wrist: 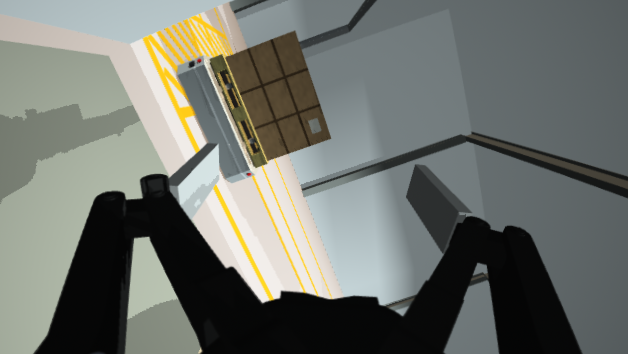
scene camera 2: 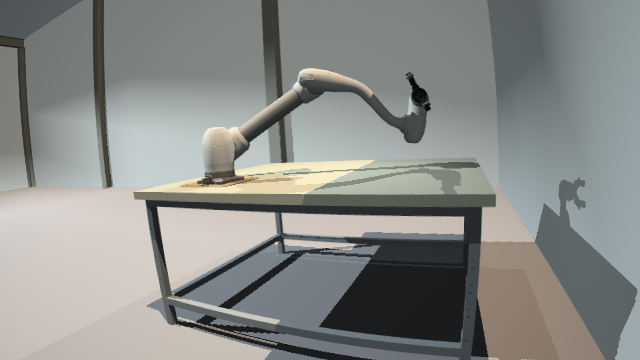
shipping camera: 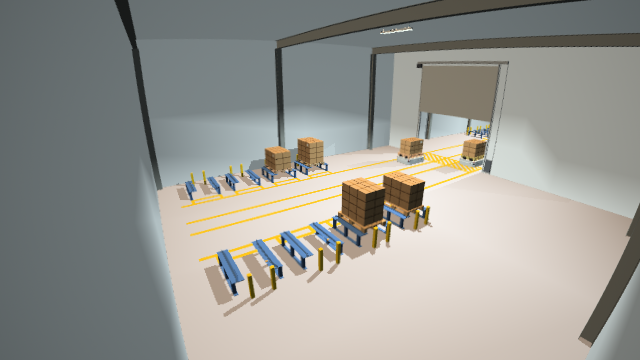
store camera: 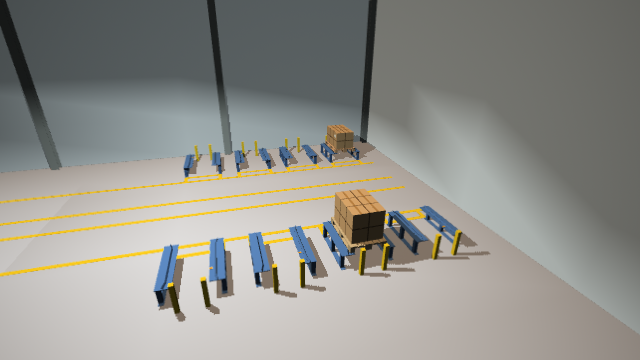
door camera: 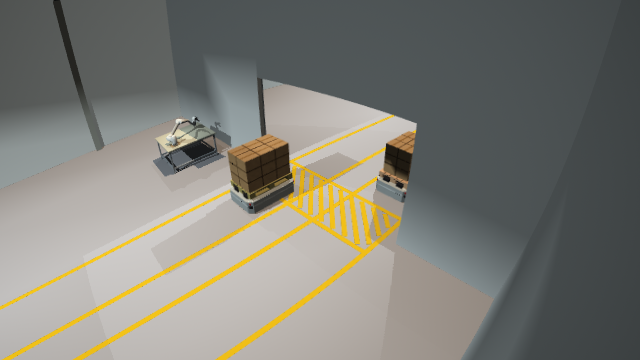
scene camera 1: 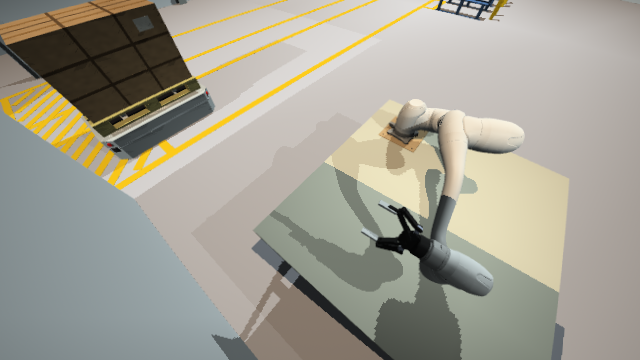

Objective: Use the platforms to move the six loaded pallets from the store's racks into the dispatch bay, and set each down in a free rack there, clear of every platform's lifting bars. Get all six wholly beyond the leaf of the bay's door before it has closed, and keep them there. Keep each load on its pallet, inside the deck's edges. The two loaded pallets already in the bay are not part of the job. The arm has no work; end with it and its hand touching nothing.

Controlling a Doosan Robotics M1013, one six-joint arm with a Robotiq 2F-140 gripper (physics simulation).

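Pixels of known places: gripper, fingertip midpoint: (wrist: 316,171) (scene camera 2: 418,88) (door camera: 199,119) (scene camera 1: 370,216); arm's base, origin of the base link: (scene camera 2: 220,181) (door camera: 175,144) (scene camera 1: 402,133).
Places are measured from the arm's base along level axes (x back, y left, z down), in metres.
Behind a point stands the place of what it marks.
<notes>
A grey platform (door camera: 272,198) @[x -1.401, y -3.250, z 0.594 m] (scene camera 1: 165,126) @[x -1.380, y -2.333, z 0.582 m] (wrist: 207,112) @[x -1.460, y -2.321, z 0.606 m] bears a pallet with a carton load (door camera: 260,165) @[x -1.231, y -3.194, z -0.284 m] (scene camera 1: 105,60) @[x -1.441, y -2.425, z -0.209 m] (wrist: 280,95) @[x -1.378, y -2.435, z -0.147 m] (shipping camera: 473,149) @[x -1.922, y -2.475, z -0.185 m] on the store side, at the hatched doorway strip. Another platform (door camera: 391,190) @[x -3.672, y -4.703, z 0.545 m] (shipping camera: 410,160) @[x -4.802, y -4.055, z 0.494 m] bears a loaded pallet (door camera: 397,157) @[x -3.817, y -4.635, z -0.240 m] (shipping camera: 411,147) @[x -4.706, y -4.178, z -0.155 m] on the bay side, partly behind the wall in the door view. Loaded pallets (shipping camera: 277,159) @[x -11.577, y -4.769, z -0.220 m] (shipping camera: 310,151) @[x -9.960, y -4.997, z -0.325 m] (shipping camera: 363,202) @[x -10.890, y 0.750, z -0.426 m] (shipping camera: 404,191) @[x -9.216, y 0.441, z -0.308 m] stand on bay racks. Two loaded pallets (store camera: 340,137) @[x 11.130, y -7.897, z -0.177 m] (store camera: 359,216) @[x 10.199, y -2.072, z -0.363 m] stand on store racks. The door's leaf (shipping camera: 459,90) @[x -2.449, y -3.431, z -3.084 m] is partly lowered. My gripper (scene camera 1: 375,219) @[x -0.933, y 0.324, z -0.382 m] (wrist: 316,171) @[x -0.933, y 0.324, z -0.382 m] is open and empty above the table.
Racks without pallets include one (shipping camera: 230,270) @[x -14.432, y 1.016, z 0.409 m] in the bay and one (store camera: 166,267) @[x 6.525, y -2.030, z 0.411 m] in the store. Yellow posts (shipping camera: 251,286) (store camera: 205,292) stand behind the racks. The arm's table (scene camera 1: 510,200) @[x -0.004, y 0.810, z 0.005 m] (scene camera 2: 320,200) @[x -0.706, y -0.200, z 0.028 m] (door camera: 165,140) @[x 0.216, y 0.550, z 0.001 m] stands beside the lane, near the wall (door camera: 220,100) @[x -1.748, y 0.492, z -0.740 m].
</notes>
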